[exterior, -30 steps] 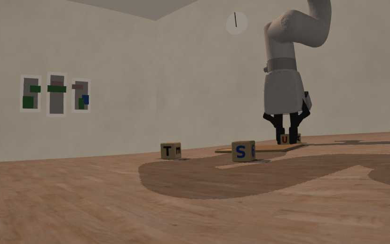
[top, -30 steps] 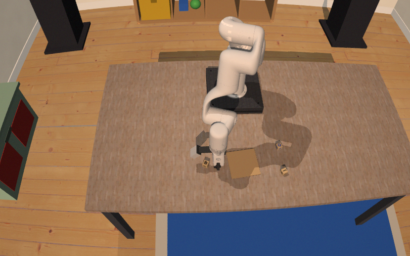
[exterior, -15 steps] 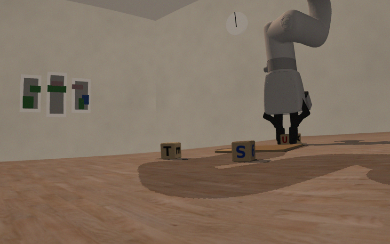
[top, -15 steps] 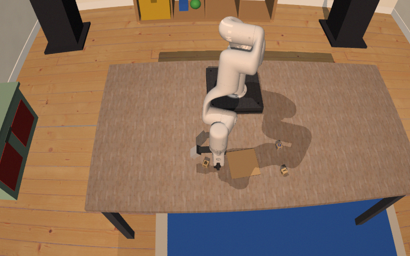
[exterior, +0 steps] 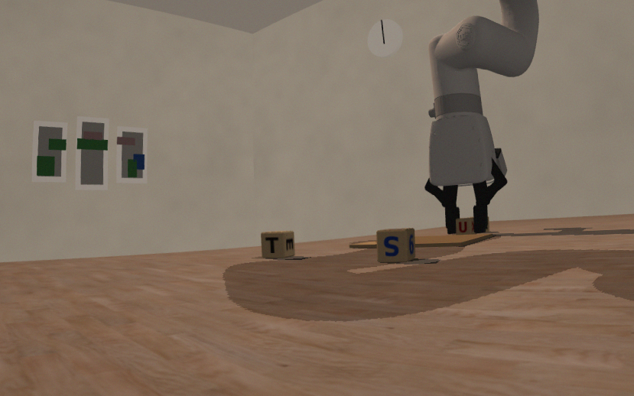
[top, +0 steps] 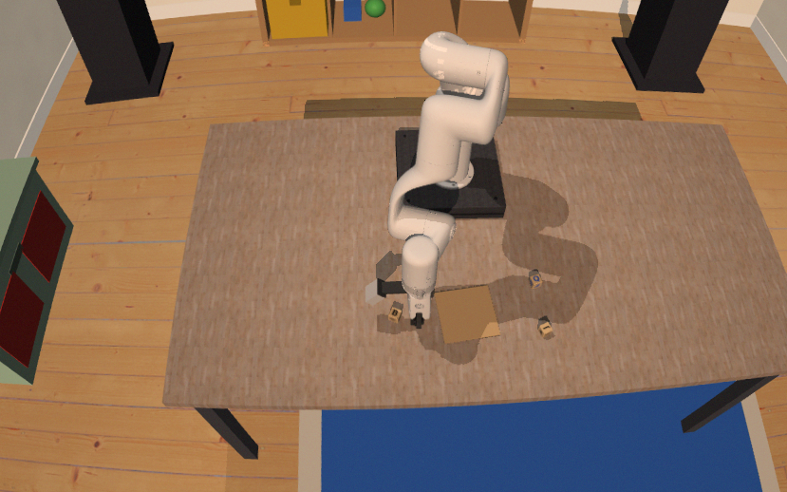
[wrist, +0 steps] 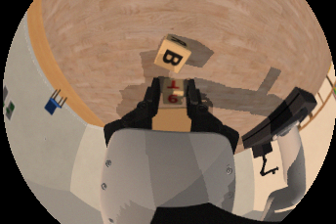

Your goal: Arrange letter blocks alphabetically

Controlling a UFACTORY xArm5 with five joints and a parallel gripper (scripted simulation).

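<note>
Right now my hand is 10 mm above the letter block. Round my hand: tan mat: 120 mm to the left, 20 mm below.
</note>
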